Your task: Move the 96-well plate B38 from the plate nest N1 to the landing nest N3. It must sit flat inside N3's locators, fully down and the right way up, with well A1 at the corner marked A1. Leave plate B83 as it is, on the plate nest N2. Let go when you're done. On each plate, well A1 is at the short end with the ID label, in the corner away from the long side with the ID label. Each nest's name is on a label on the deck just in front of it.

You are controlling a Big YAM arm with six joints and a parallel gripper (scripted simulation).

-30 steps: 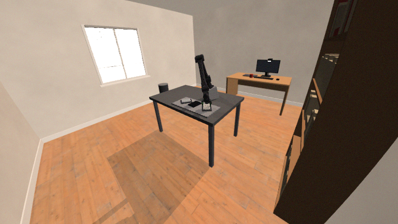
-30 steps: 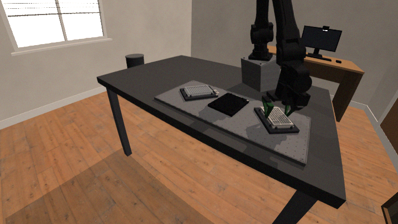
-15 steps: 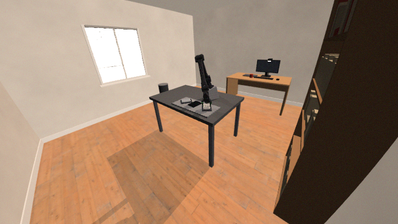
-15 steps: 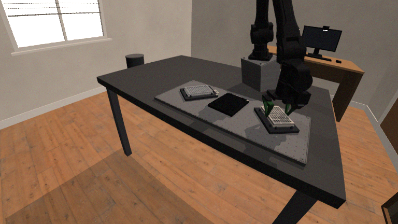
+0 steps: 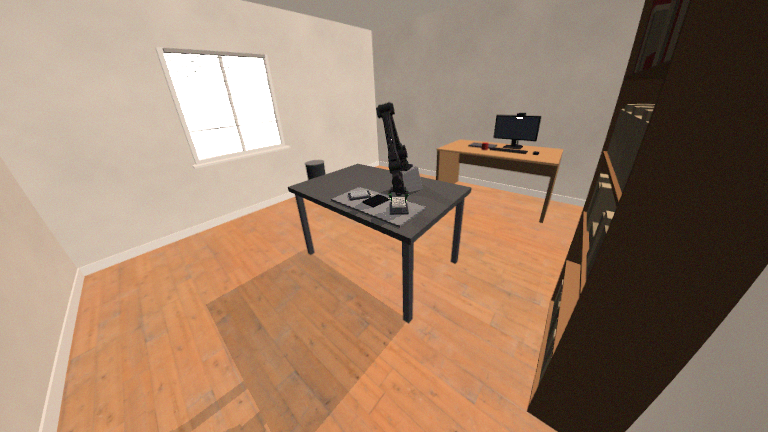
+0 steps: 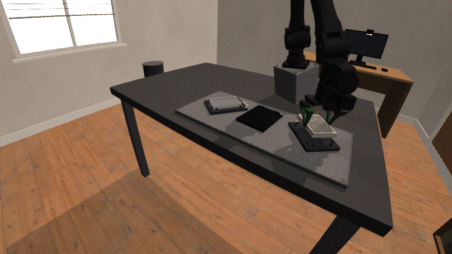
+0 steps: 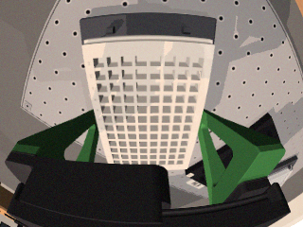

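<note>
Right now my hand is 21 cm to the left of the flat black landing nest and 5 cm above it. Also, from my hand: N1 label 8 cm behind, 6 cm to the right, 5 cm below.
</note>
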